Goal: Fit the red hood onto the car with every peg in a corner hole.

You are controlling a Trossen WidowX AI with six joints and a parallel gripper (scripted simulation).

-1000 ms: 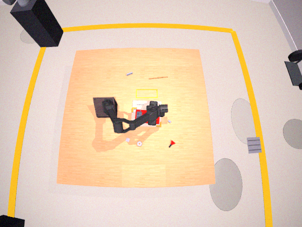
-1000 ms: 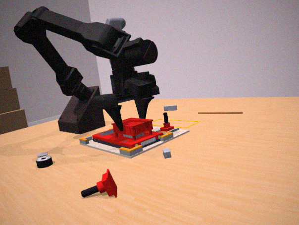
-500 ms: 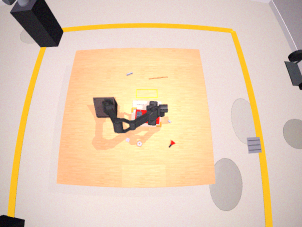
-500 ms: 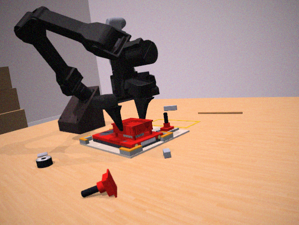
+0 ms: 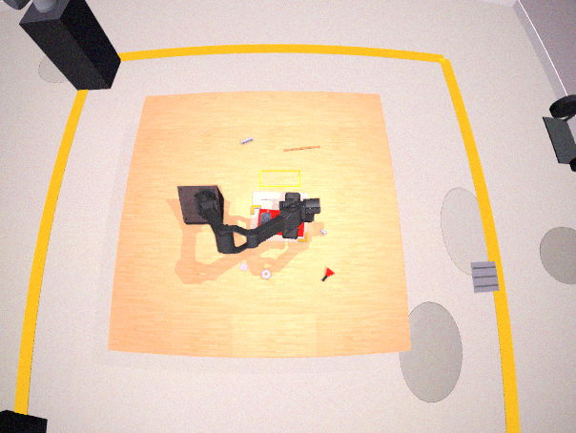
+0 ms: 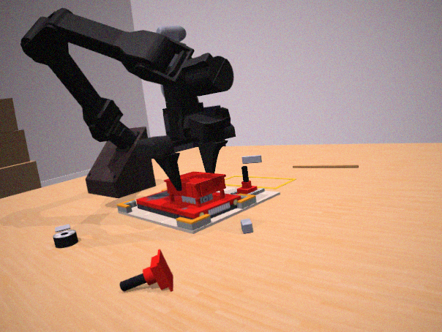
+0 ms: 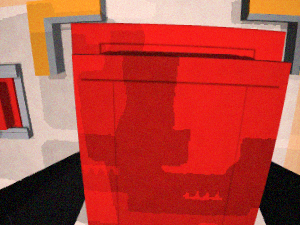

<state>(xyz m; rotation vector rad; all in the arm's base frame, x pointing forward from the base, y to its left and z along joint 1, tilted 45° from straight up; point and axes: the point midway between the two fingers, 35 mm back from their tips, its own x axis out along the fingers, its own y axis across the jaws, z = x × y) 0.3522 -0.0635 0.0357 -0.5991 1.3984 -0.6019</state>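
Right now my gripper tip is 1 cm below the red hood. The rest, counted from my gripper tip: grey engine block (3 cm below); then thin rod (4 cm ahead, 38 cm to the left, 5 cm below); then black wheel (10 cm behind, 22 cm to the right, 4 cm below).
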